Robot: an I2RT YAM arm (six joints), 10 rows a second.
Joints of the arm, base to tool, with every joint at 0 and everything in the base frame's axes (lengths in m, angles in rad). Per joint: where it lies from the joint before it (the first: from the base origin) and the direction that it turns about. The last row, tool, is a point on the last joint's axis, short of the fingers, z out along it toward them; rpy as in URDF.
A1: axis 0 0 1 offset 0 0 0.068
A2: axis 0 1 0 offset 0.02 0.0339 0.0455
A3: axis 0 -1 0 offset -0.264 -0.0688 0
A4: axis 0 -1 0 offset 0.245 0.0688 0.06
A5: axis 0 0 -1 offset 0.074 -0.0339 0.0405
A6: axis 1 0 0 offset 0.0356 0 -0.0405
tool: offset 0 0 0 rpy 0 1.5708 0
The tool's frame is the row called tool.
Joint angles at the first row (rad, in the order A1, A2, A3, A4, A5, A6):
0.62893, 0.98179, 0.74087, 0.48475, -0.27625, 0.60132
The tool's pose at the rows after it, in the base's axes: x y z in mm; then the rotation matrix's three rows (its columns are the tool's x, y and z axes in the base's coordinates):
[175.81 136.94 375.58], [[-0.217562 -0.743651 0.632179], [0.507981 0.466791 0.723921], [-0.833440 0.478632 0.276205]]
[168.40 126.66 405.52], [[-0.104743 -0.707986 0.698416], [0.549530 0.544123 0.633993], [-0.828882 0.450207 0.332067]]
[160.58 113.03 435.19], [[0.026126 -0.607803 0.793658], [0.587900 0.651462 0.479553], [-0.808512 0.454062 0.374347]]
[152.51 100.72 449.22], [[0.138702 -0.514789 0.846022], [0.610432 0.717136 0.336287], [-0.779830 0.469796 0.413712]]
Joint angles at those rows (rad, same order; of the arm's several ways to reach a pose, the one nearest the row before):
0.62741, 0.95116, 0.77605, 0.46184, -0.21662, 0.58459
0.62743, 0.91740, 0.86010, 0.39769, -0.10341, 0.53411
0.62742, 0.89132, 0.95393, 0.32231, 0.07778, 0.48024
0.62739, 0.86226, 0.98319, 0.31753, 0.22632, 0.43738

